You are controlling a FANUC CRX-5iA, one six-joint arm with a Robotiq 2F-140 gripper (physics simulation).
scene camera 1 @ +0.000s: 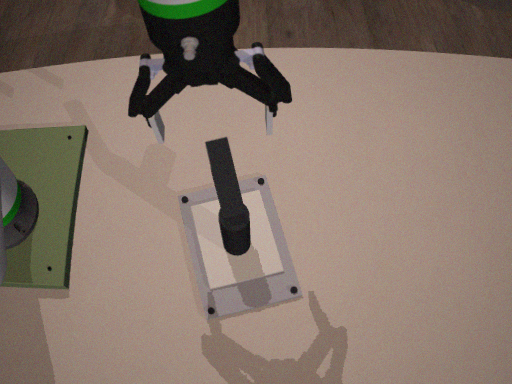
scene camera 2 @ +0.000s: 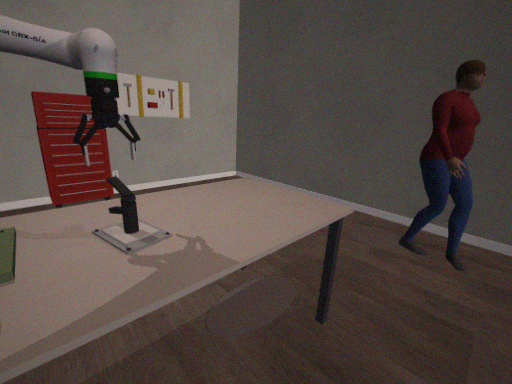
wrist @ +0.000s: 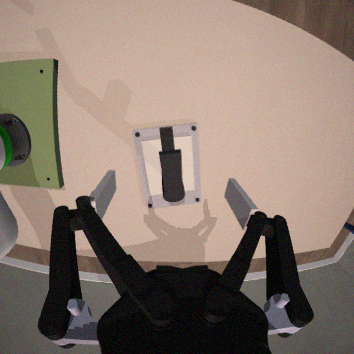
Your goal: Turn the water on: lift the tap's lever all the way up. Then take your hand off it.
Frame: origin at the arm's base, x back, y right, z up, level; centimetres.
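Seen in the pictures: gripper, fingertip midpoint: (scene camera 1: 214, 130) (scene camera 2: 112, 162) (wrist: 172, 183); arm's base, origin of the base link: (scene camera 1: 6, 214) (wrist: 9, 139).
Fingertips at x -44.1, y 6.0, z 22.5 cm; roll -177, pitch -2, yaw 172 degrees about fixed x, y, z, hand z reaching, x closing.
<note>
Offsets run from my fingertips to a thing's middle. Level surfaces: height alone.
The black tap has an upright round body @(dx -0.7, dy +7.7, dz -18.9 cm) (scene camera 1: 236, 242) (scene camera 2: 130, 217) on a grey plate (scene camera 1: 285, 260) (scene camera 2: 152, 239) (wrist: 196, 165). Its flat lever @(dx -0.4, dy +2.9, dz -8.5 cm) (scene camera 1: 222, 170) (scene camera 2: 121, 186) (wrist: 171, 167) slopes upward from the top of the body to its free end. The short spout @(dx -0.3, dy +0.7, dz -18.0 cm) (scene camera 2: 116, 210) (wrist: 167, 137) sticks out below the lever, on the same side. My gripper (scene camera 1: 215, 138) (scene camera 2: 110, 161) (wrist: 172, 183) is wide open and empty. In scene camera 2 its fingertips hang above the lever's free end, apart from it.
A green mounting plate (scene camera 1: 55, 200) (scene camera 2: 7, 255) (wrist: 42, 125) under the arm's base is left of the tap. The table @(dz -25.8 cm) (scene camera 1: 400, 200) (scene camera 2: 225, 210) carries both. A red tool cabinet (scene camera 2: 75, 165) stands behind. A person in red (scene camera 2: 452, 125) is on the floor at the right, beyond the table.
</note>
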